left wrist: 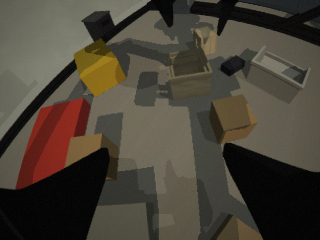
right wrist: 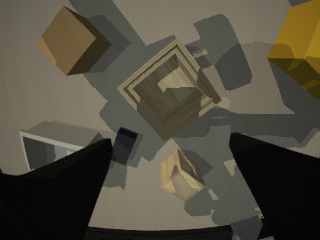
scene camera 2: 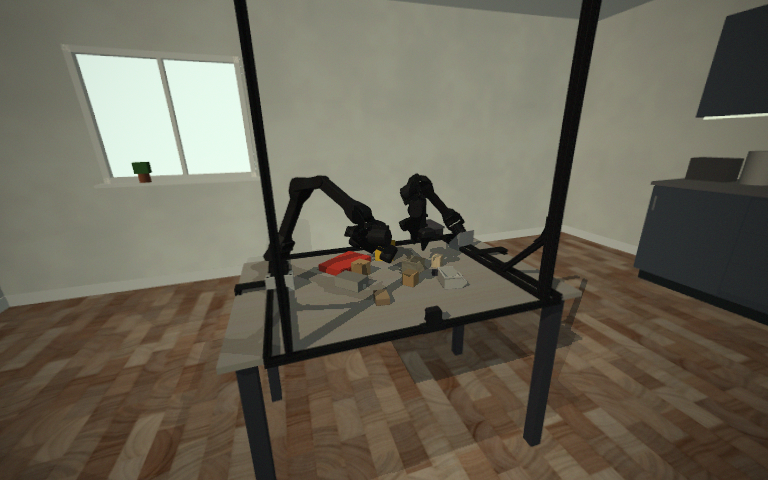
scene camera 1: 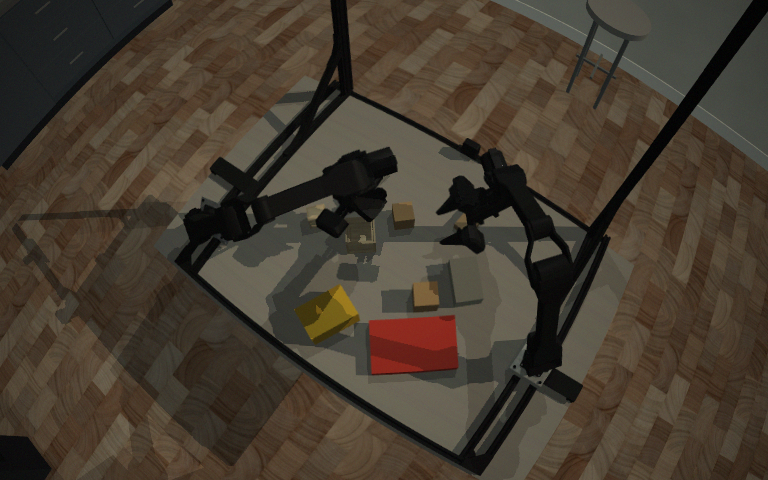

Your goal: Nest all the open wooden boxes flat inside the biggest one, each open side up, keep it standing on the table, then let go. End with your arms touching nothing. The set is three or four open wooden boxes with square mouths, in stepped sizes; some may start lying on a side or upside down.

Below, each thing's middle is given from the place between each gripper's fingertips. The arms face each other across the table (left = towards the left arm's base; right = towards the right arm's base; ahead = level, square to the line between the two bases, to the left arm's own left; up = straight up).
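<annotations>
From my right hand (scene camera 1: 351,215): yellow block (scene camera 1: 331,312), 40 mm to the left, 230 mm ahead, 110 mm below; red block (scene camera 1: 413,345), 250 mm to the left, 210 mm ahead, 130 mm below.
From my left hand (scene camera 1: 438,228): red block, 30 mm to the left, 270 mm ahead, 140 mm below; yellow block, 180 mm to the right, 290 mm ahead, 120 mm below.
</annotations>
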